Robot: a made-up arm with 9 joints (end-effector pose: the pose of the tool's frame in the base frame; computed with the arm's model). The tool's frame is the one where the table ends.
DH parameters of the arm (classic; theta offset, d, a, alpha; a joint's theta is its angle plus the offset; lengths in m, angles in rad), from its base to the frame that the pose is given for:
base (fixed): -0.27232 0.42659 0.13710 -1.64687
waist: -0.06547 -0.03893 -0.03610 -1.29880
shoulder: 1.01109 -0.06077 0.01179 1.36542
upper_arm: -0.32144 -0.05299 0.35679 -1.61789
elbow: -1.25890 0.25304 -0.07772 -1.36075
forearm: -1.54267 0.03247 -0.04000 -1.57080
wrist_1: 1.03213 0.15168 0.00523 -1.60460
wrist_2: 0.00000 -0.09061 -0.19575 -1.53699
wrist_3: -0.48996 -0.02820 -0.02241 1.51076
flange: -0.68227 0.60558 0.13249 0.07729
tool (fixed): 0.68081 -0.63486 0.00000 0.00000
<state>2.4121 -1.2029 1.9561 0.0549 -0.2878 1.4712 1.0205 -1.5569 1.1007</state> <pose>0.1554 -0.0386 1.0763 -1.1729 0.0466 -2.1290</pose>
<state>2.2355 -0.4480 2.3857 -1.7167 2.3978 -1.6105 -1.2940 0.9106 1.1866</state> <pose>0.3891 0.2576 0.8901 1.7427 1.4483 -2.1473</pose>
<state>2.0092 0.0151 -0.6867 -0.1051 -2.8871 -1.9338 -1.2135 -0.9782 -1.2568</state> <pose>-0.2010 -0.5361 0.3689 -1.2759 -2.3275 -0.6743</pose>
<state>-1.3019 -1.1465 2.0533 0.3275 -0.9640 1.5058 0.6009 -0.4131 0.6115</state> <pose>0.2299 -0.2903 -0.1083 2.3976 -0.8771 0.7756</pose>
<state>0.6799 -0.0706 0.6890 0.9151 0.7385 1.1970 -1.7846 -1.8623 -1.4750</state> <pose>-0.2341 -0.1866 0.1065 -0.2685 2.3772 1.4740</pose>
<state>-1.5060 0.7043 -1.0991 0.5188 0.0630 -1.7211 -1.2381 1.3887 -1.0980</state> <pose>-0.2770 -0.0970 0.3258 0.5153 -0.6391 1.8970</pose>
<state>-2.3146 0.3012 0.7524 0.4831 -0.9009 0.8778 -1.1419 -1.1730 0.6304</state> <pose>0.4359 -0.3978 0.5533 0.7080 -2.8508 0.6298</pose>
